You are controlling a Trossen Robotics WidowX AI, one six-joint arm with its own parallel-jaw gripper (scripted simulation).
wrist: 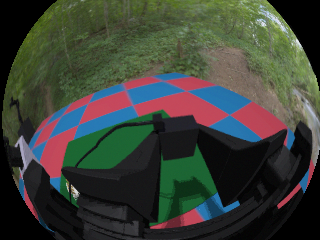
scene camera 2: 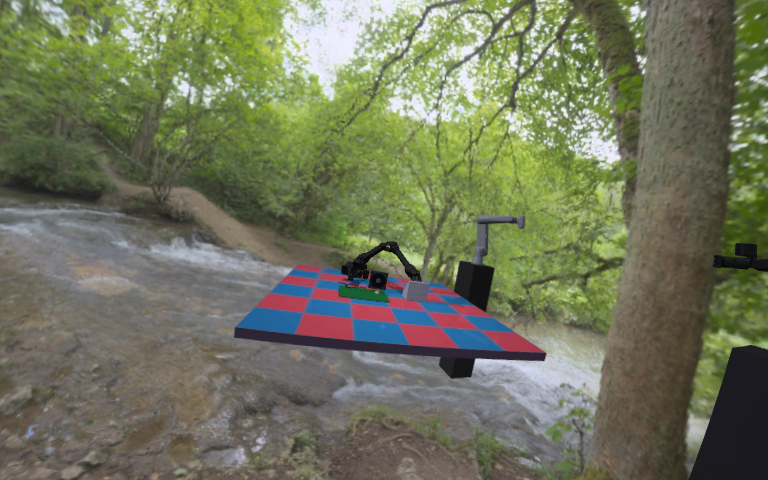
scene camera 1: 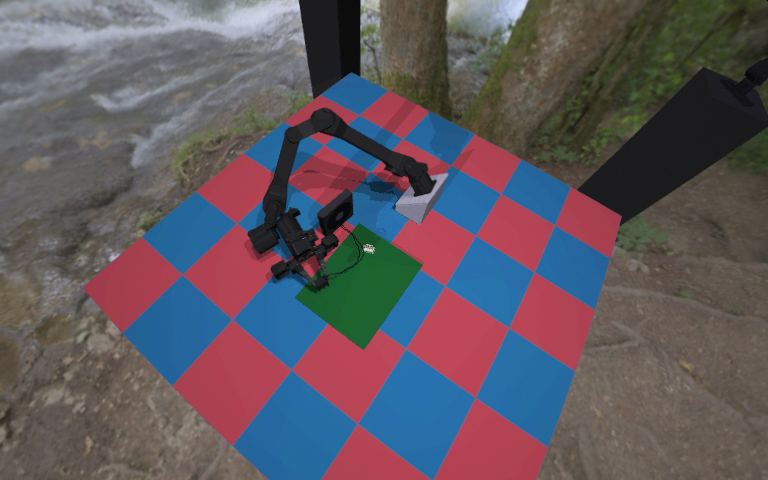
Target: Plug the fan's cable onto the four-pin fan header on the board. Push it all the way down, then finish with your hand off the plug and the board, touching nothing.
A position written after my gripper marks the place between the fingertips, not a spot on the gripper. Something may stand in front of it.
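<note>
There's my gripper (scene camera 1: pixel 322 283), also at (wrist: pixel 176 131), and a black plug (wrist: pixel 178 135). I can see a green board (scene camera 1: pixel 356 302), which is at (wrist: pixel 185 183) too, plus a black fan (scene camera 1: pixel 340 209).
</note>
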